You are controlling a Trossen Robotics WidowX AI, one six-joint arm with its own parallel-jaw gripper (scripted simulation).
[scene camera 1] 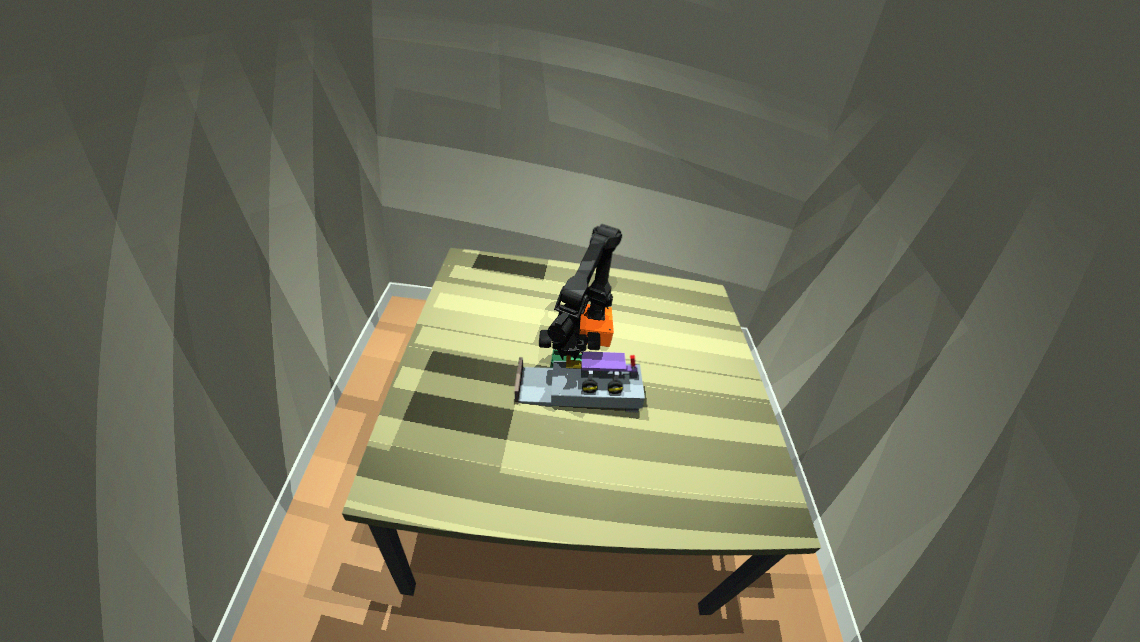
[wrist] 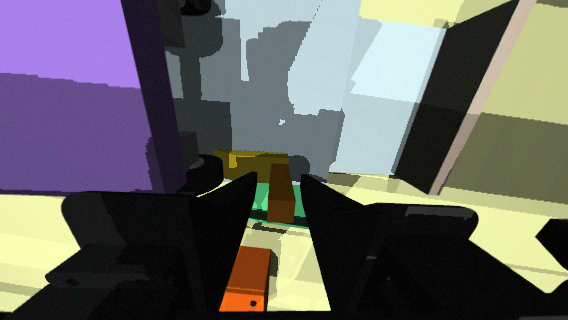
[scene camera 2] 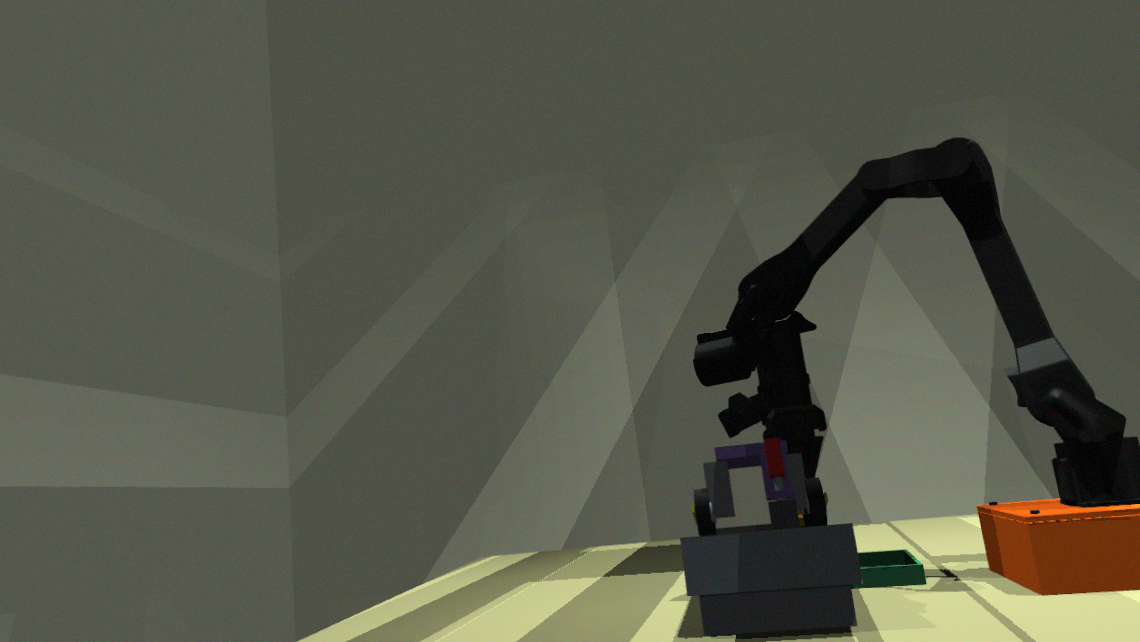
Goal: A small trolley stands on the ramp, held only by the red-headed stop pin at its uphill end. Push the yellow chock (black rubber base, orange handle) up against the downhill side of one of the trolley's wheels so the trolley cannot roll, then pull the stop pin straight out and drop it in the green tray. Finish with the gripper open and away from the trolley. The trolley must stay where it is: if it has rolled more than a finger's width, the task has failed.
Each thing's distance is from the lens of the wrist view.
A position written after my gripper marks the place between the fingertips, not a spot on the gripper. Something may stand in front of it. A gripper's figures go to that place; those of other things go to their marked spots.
my gripper (wrist: pixel 279 178): 0.11 m
purple trolley (wrist: pixel 94 111): 0.06 m
yellow chock (wrist: pixel 272 168): 0.11 m
low end wall (wrist: pixel 472 55): 0.21 m
The marked spots on the low end wall and the purple trolley are 0.23 m apart.
